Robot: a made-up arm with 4 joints.
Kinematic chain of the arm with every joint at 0, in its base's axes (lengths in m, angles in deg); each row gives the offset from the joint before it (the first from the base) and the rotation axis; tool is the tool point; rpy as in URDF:
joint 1: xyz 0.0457 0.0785 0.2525 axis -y
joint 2: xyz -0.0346 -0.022 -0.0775 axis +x
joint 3: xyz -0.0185 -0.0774 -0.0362 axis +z
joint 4: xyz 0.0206 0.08 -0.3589 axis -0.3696 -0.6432 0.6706
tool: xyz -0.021 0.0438 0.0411 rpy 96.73 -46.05 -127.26
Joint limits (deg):
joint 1: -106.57..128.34
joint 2: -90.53..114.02
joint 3: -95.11..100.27
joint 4: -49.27..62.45
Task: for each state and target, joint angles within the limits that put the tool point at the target. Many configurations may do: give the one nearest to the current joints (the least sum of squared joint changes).
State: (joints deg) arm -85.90 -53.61 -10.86 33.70
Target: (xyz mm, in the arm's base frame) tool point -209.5 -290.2 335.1
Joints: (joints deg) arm -90.73 -67.67 -5.13 48.65
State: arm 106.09 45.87 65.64 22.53
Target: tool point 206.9 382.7 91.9
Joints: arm 76.09 65.81 41.55 -21.11
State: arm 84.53 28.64 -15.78 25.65
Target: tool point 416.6 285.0 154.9
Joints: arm 83.35 30.68 -13.20 33.60
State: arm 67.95 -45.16 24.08 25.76
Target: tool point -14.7 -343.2 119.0
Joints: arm 35.51 -90.53 21.62 62.30
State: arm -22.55 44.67 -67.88 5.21
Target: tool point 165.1 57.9 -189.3
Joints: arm 6.52 10.49 -95.11 23.67
